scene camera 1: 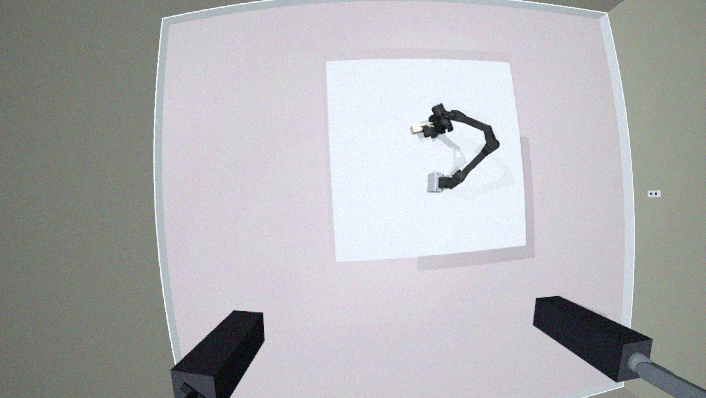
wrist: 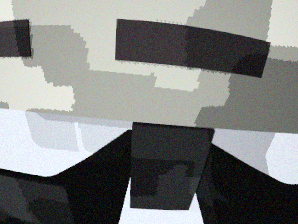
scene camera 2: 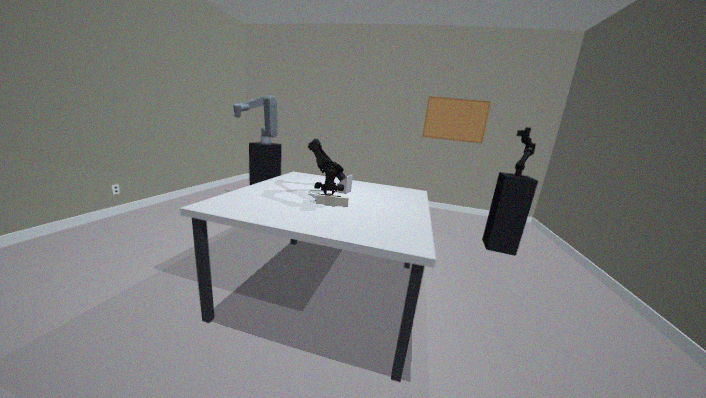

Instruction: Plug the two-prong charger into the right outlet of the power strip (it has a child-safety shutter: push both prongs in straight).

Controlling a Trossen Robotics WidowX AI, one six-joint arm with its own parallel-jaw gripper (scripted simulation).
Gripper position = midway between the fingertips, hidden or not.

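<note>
Visible here: a dark charger [wrist: 166, 161] and my gripper [wrist: 161, 139].
</note>
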